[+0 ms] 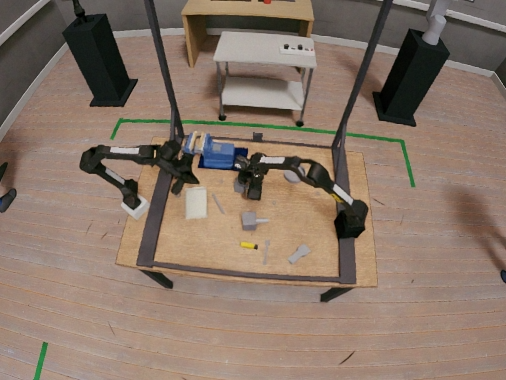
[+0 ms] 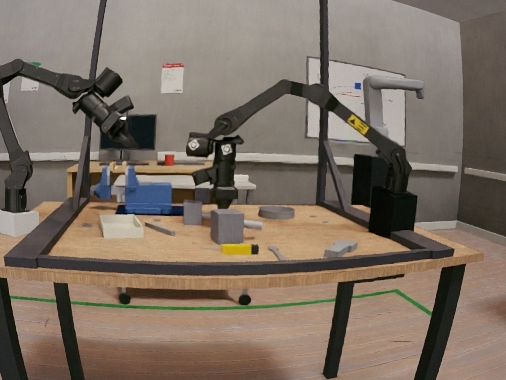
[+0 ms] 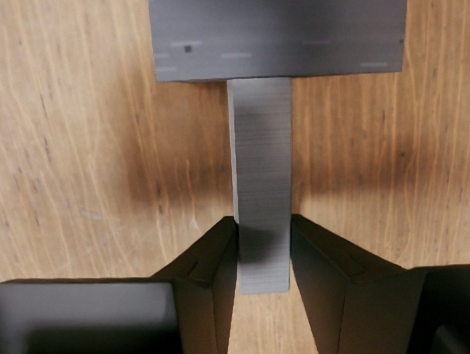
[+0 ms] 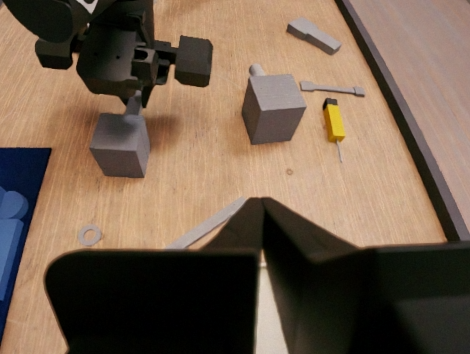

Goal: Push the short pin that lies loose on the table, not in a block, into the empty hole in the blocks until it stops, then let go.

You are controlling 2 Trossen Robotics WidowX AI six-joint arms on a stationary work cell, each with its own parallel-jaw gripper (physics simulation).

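Places are measured from the left arm's base along level axes (x ahead, y left, z up), in metres.
Pixels of known places: left gripper, fingertip midpoint: [image 1: 255, 188] [image 3: 261, 226] [image 4: 136, 105]; right gripper, fingertip midpoint: [image 1: 199, 183] [image 2: 137, 148] [image 4: 259, 207]; left arm's base at its link origin: [image 1: 353, 219] [image 2: 395, 191]; right arm's base at its link origin: [image 1: 133, 202] [image 2: 15, 211].
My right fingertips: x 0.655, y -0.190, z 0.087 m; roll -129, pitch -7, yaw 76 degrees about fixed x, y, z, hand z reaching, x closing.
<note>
For each thing: its top centre in the pictures, then the offset to it from my right fingertips.
- square grey pin at its top centre: [image 3: 264, 199] [image 4: 133, 107] 0.234 m back, 0.067 m right, 0.177 m down
- second grey block at its top centre: [image 4: 277, 90] [image 2: 227, 211] [image 1: 249, 218] 0.200 m back, 0.114 m left, 0.138 m down
- round pin at its top centre: [image 4: 264, 77] [image 2: 245, 218] [image 1: 259, 219] 0.246 m back, 0.115 m left, 0.156 m down
- cream tray at its top centre: [image 2: 119, 220] [image 1: 195, 201] 0.045 m ahead, 0.014 m right, 0.182 m down
- flat grey bar at its top centre: [image 4: 204, 227] [image 2: 159, 226] [image 1: 218, 202] 0.062 m back, 0.005 m right, 0.196 m down
- yellow-handled tool at its top centre: [image 4: 337, 126] [image 2: 230, 245] [image 1: 244, 244] 0.171 m back, 0.215 m left, 0.190 m down
- round dish at its top centre: [image 2: 276, 208] [image 1: 294, 172] 0.456 m back, 0.141 m right, 0.185 m down
A grey block [image 1: 239, 187] [image 2: 192, 212] [image 3: 277, 40] [image 4: 120, 150] stands near the blue vise. A square grey pin [image 3: 262, 150] [image 4: 133, 106] lies level against its side; how deep the pin sits in the hole is hidden. My left gripper [image 2: 223, 206] [image 3: 261, 226] points down and is shut on this pin near its outer end. A second grey block [image 1: 249, 220] [image 2: 226, 227] [image 4: 274, 107] has a round pin [image 1: 262, 220] [image 2: 253, 225] [image 4: 256, 70] sticking out of its side. My right gripper [image 1: 196, 181] [image 2: 134, 144] [image 4: 259, 207] is shut, empty and high above the table.
A blue vise [image 1: 218, 155] [image 2: 150, 196] stands at the back left. A cream tray [image 1: 196, 203] [image 2: 121, 235] and a flat grey bar [image 1: 218, 204] [image 2: 160, 228] lie left of the blocks. A yellow-handled tool [image 1: 248, 245] [image 2: 239, 249], a thin wrench and a grey wedge lie at the front. A round dish [image 2: 276, 212] lies behind.
</note>
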